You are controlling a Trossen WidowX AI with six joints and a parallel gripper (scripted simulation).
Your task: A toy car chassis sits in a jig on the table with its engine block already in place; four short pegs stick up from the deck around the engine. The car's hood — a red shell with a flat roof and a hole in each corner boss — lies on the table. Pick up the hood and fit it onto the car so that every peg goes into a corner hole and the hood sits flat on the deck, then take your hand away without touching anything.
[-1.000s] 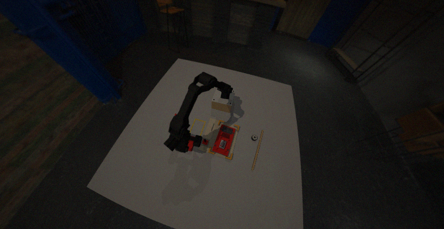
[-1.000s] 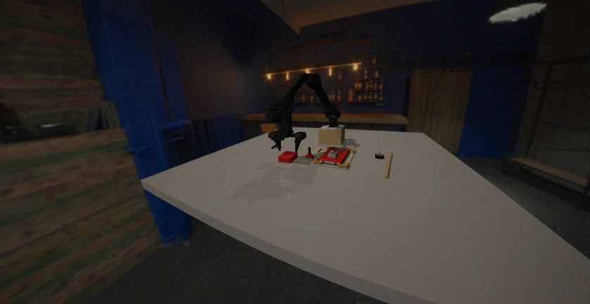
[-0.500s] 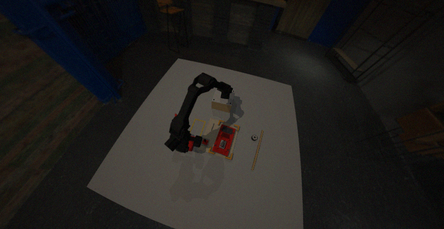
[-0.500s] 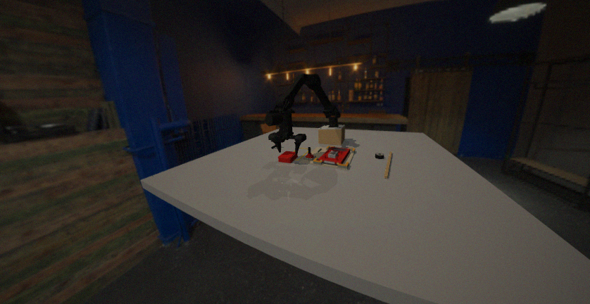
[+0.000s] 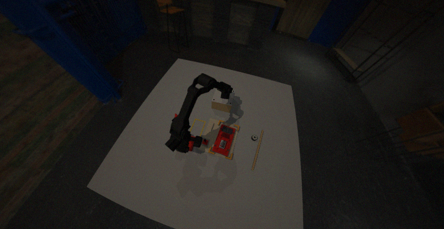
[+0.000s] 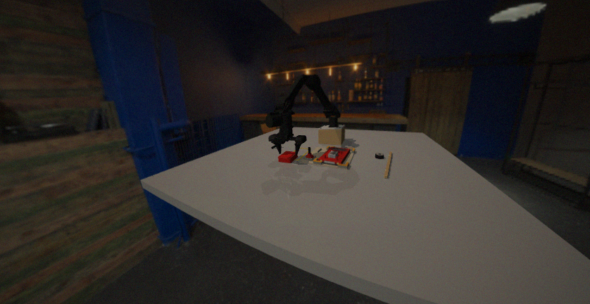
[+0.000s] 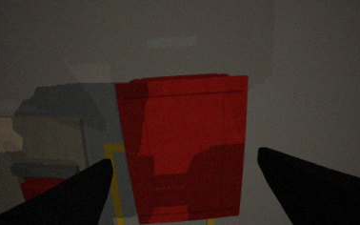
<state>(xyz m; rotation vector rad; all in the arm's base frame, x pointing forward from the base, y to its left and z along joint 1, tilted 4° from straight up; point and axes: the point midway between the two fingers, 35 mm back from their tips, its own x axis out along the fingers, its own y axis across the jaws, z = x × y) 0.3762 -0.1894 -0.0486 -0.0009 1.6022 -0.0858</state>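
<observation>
Now: gripper tip 10 mm above the red hood. Also, from my gripper tip: thin wooden stick: 40 mm behind, 470 mm to the left, 20 mm below; small wheel: 120 mm behind, 450 mm to the left, 20 mm below.
</observation>
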